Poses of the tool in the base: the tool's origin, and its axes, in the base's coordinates. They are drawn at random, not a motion.
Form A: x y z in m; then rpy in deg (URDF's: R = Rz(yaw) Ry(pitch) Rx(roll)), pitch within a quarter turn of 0, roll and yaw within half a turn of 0.
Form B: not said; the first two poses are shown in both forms.
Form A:
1: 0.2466 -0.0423 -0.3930 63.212 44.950 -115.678
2: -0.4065 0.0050 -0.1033 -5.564 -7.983 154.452
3: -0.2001 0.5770 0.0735 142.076 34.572 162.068
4: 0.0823 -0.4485 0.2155 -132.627 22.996 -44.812
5: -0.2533 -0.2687 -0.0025 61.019 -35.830 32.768
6: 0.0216 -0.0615 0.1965 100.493 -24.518 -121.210
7: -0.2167 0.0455 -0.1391 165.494 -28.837 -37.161
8: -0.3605 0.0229 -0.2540 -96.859 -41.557 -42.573
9: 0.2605 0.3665 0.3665 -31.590 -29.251 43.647
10: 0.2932 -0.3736 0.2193 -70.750 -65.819 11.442
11: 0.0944 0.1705 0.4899 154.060 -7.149 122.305
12: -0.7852 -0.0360 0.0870 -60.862 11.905 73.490
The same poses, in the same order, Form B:
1:
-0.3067 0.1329 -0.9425 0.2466
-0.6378 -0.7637 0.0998 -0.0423
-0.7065 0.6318 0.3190 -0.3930
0 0 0 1

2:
-0.8935 -0.4414 0.0829 -0.4065
0.4271 -0.8922 -0.1471 0.0050
0.1389 -0.0960 0.9856 -0.1033
0 0 0 1

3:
-0.7834 -0.0889 0.6151 -0.2001
0.2535 0.8579 0.4469 0.5770
-0.5674 0.5061 -0.6495 0.0735
0 0 0 1

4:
0.6530 -0.6812 0.3309 0.0823
-0.6488 -0.2779 0.7084 -0.4485
-0.3907 -0.6773 -0.6234 0.2155
0 0 0 1

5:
0.6817 -0.6928 0.2350 -0.2533
0.4388 0.1303 -0.8891 -0.2687
0.5854 0.7092 0.3928 -0.0025
0 0 0 1

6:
-0.4715 0.0557 -0.8801 0.0216
-0.7782 0.4434 0.4449 -0.0615
0.4150 0.8946 -0.1657 0.1965
0 0 0 1

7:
0.6981 -0.6811 0.2208 -0.2167
-0.5292 -0.6986 -0.4817 0.0455
0.4823 0.2194 -0.8481 -0.1391
0 0 0 1

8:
0.5511 0.4042 0.7300 -0.3605
-0.5062 -0.5335 0.6775 0.0229
0.6634 -0.7429 -0.0894 -0.2540
0 0 0 1

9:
0.6313 -0.4027 -0.6627 0.2605
0.6022 0.7931 0.0918 0.3665
0.4886 -0.4570 0.7432 0.3665
0 0 0 1

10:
0.4015 0.7787 -0.4821 0.2932
0.0813 0.4940 0.8657 -0.3736
0.9123 -0.3867 0.1350 0.2193
0 0 0 1

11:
-0.5303 0.7892 0.3099 0.0944
0.8386 0.4346 0.3284 0.1705
0.1245 0.4340 -0.8923 0.4899
0 0 0 1

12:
0.2781 -0.5180 -0.8089 -0.7852
0.9381 -0.0344 0.3445 -0.0360
-0.2063 -0.8547 0.4764 0.0870
0 0 0 1

